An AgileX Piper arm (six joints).
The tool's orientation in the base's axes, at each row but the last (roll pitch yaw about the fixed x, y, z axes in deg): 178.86, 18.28, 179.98; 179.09, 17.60, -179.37; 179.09, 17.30, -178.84; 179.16, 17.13, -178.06; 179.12, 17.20, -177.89
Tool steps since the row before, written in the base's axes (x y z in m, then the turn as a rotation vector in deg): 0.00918, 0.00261, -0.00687, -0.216, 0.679, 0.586; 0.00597, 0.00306, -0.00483, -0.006, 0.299, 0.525; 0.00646, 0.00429, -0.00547, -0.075, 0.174, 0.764; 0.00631, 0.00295, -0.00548, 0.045, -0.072, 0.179; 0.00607, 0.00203, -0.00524, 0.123, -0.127, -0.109
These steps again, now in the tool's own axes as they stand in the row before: -0.00656, 0.00243, 0.00945, 0.022, 0.691, -0.611; -0.00426, 0.00289, 0.00647, -0.156, 0.307, -0.496; -0.00462, 0.00404, 0.00723, -0.159, 0.187, -0.748; -0.00451, 0.00263, 0.00716, -0.093, -0.071, -0.160; -0.00432, 0.00170, 0.00685, -0.081, -0.134, 0.137
